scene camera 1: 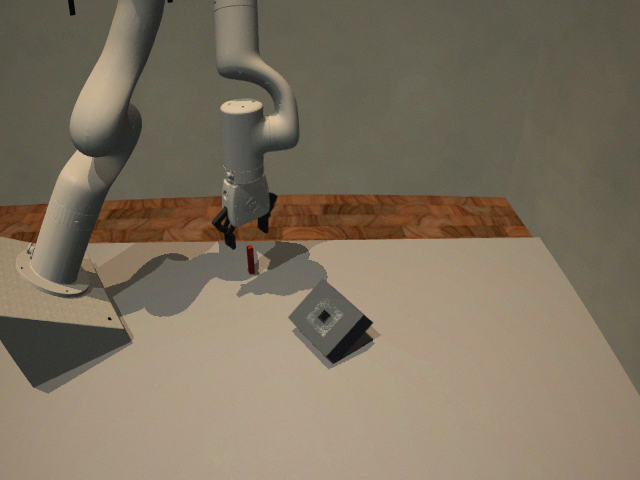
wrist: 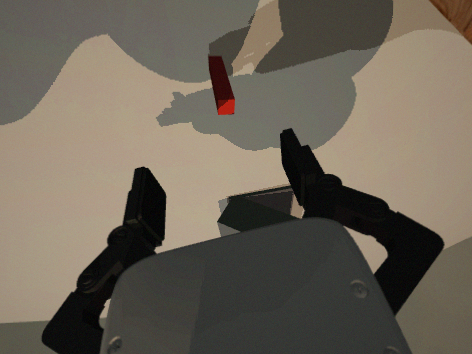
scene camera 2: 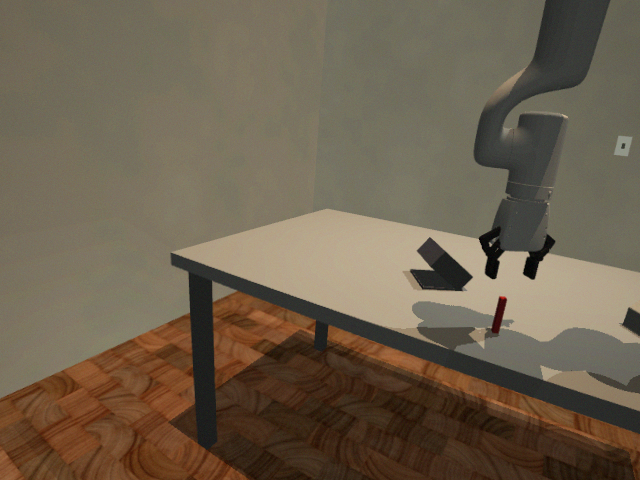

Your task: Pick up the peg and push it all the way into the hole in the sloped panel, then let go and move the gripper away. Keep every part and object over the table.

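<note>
The red peg (scene camera 1: 250,259) (scene camera 2: 498,315) (wrist: 222,87) stands upright on the table, free of the gripper. My gripper (scene camera 1: 249,240) (scene camera 2: 511,273) (wrist: 218,163) is open and empty, pointing down, above the height of the peg's top. In the wrist view the peg shows beyond the fingertips, towards the top of the view. The grey sloped panel (scene camera 1: 307,320) (scene camera 2: 448,266) stands on the table, with its square hole facing up on a tilt in scene camera 1. In the wrist view part of the panel (wrist: 255,215) shows between the fingers, its hole hidden.
The robot's base block (scene camera 1: 62,346) stands on the table (scene camera 1: 439,387) (scene camera 2: 289,253) at the left in scene camera 1. The peg stands near the table's far edge in scene camera 1, with the wooden floor (scene camera 1: 403,217) (scene camera 2: 103,413) beyond. The arm's shadow lies around the peg.
</note>
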